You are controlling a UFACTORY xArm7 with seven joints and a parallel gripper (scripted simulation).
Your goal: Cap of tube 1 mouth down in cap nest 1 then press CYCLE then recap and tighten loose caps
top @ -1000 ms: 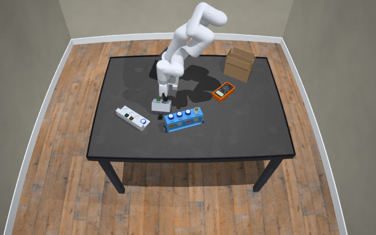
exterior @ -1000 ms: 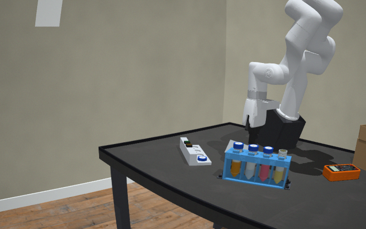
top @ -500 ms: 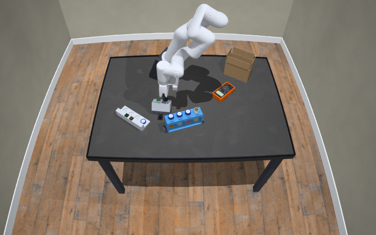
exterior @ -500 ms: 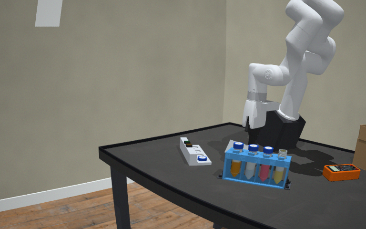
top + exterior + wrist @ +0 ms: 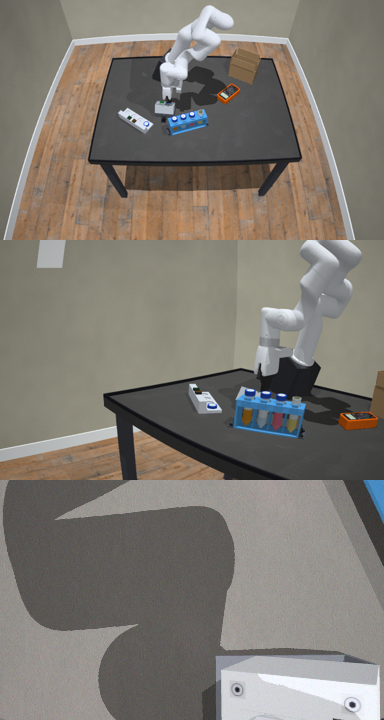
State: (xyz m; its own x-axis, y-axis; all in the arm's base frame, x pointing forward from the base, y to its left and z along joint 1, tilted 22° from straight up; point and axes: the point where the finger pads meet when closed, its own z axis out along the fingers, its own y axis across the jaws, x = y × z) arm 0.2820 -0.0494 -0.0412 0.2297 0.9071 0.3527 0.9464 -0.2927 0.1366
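Right now the grey key housing is 30 mm below my hand, 20 mm to the right of it and 10 mm ahead of it. From my hand the other things lie so: cap 1: 150 mm to the right, 110 mm ahead, 70 mm below.
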